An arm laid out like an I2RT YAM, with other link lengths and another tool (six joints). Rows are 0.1 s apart.
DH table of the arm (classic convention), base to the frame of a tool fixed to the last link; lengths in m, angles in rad. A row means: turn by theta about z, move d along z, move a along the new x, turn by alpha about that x. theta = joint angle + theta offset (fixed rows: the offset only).
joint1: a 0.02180  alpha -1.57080  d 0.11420  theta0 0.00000
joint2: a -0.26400  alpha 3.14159  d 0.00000  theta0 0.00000
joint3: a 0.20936  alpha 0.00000  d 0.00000  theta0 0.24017
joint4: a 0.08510  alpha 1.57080  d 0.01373  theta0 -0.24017
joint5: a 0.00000  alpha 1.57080  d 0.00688  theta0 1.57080
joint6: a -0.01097  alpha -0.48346  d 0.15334  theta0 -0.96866
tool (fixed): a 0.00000  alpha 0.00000  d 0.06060  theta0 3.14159
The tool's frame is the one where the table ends.
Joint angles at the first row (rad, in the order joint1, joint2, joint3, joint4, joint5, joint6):
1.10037, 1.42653, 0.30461, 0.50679, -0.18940, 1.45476
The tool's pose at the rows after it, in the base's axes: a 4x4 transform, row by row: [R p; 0 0 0 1], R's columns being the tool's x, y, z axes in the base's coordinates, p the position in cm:
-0.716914, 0.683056, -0.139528, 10.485; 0.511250, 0.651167, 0.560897, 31.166; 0.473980, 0.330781, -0.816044, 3.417; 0, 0, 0, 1
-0.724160, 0.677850, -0.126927, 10.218; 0.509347, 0.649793, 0.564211, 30.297; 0.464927, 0.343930, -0.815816, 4.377; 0, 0, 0, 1
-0.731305, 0.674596, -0.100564, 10.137; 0.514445, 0.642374, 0.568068, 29.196; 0.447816, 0.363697, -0.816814, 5.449; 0, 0, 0, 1
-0.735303, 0.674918, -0.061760, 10.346; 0.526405, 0.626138, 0.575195, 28.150; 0.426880, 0.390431, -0.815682, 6.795; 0, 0, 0, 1
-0.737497, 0.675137, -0.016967, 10.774; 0.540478, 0.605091, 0.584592, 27.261; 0.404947, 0.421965, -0.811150, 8.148; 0, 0, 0, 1
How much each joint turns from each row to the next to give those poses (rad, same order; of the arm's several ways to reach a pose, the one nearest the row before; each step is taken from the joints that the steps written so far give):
-0.00002, -0.07362, -0.00037, -0.07592, -0.00116, -0.00573
0.00002, -0.09844, 0.00035, -0.09001, 0.00689, -0.00991
-0.00039, -0.11634, 0.00422, -0.10798, 0.01944, -0.01298
-0.00003, -0.11823, 0.01943, -0.11821, 0.03164, -0.01108
-0.00188, -0.09806, 0.02367, -0.09693, 0.03474, -0.01181

